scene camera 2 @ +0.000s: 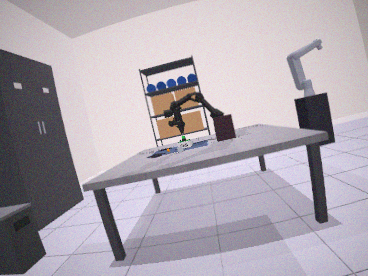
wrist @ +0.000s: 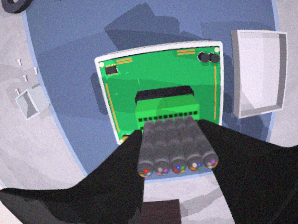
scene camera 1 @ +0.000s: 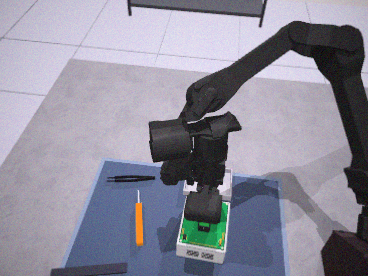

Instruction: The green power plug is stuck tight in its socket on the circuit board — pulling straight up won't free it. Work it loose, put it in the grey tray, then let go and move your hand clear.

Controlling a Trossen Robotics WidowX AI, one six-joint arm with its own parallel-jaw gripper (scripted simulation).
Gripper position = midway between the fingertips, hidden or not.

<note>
In view: my gripper [scene camera 1: 206, 206] and a blue mat [scene camera 1: 108, 232].
My gripper is seen too in the wrist view [wrist: 170, 131]. The blue mat shows as well in the wrist view [wrist: 65, 46].
</note>
